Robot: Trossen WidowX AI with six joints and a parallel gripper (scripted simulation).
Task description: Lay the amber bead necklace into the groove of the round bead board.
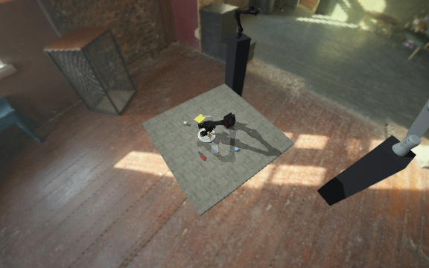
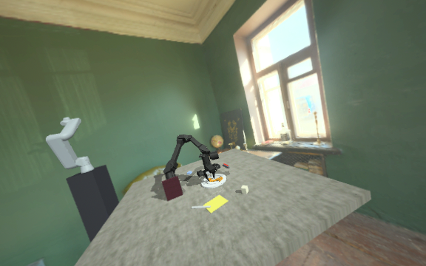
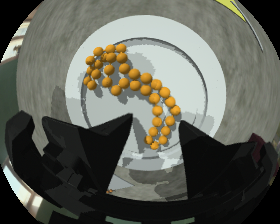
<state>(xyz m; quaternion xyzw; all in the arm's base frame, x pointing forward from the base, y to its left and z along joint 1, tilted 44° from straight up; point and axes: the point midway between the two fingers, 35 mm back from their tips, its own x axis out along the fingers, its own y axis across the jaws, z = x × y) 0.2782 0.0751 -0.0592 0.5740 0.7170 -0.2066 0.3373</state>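
Now: gripper tip 2 cm short of the board and 1 cm above it. Round my gripper tip: red tool: 21 cm to the left, 19 cm ahead, 1 cm below; grey square: 20 cm to the left, 3 cm ahead, 1 cm below; yellow card: 27 cm to the right, 3 cm behind, 1 cm below.
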